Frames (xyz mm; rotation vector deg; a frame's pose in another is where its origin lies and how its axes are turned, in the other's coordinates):
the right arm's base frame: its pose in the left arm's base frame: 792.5 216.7 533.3 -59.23 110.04 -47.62
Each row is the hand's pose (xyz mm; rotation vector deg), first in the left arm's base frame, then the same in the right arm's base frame.
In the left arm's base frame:
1: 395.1 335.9 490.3 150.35 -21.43 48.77
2: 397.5 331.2 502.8 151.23 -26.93 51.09
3: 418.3 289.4 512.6 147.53 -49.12 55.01
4: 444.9 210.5 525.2 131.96 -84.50 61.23
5: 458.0 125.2 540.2 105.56 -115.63 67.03
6: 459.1 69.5 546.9 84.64 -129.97 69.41
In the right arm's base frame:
1: 52.8 231.9 -342.7 -34.89 0.74 -113.92
2: 52.0 218.7 -345.8 -33.30 1.16 -109.65
3: 77.8 184.2 -325.2 -32.43 7.77 -94.51
4: 133.0 128.6 -294.4 -29.52 20.57 -69.82
5: 197.9 73.0 -275.3 -24.28 34.55 -44.94
6: 244.0 41.8 -267.8 -20.59 44.11 -30.33

